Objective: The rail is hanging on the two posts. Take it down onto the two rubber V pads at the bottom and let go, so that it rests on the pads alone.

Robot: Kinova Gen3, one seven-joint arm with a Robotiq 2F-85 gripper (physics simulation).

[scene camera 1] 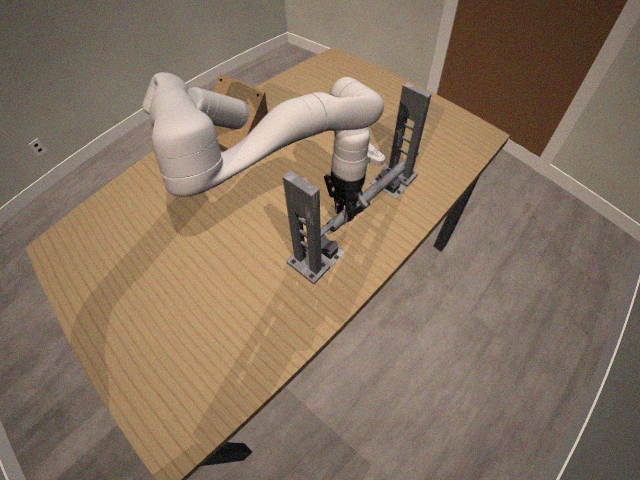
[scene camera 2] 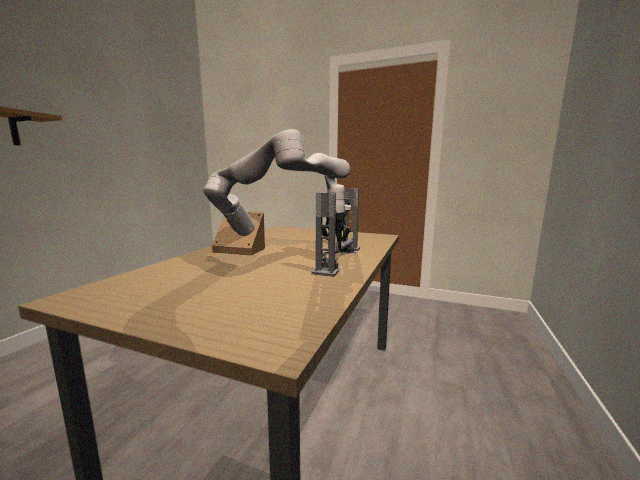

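The grey rail spans low between the near post and the far post. My gripper points down and is shut on the rail near its middle. The dark pad at the foot of the near post shows just below the rail's near end, with what looks like a small gap. The far pad is mostly hidden by the rail, so contact there cannot be told. In the scene camera 2 view the near post hides much of the rail and fingers.
Both posts stand on flat base plates on the wooden table, near its long edge. Slots and crossbars show in the posts. The arm reaches over from a wooden wedge block at the back.
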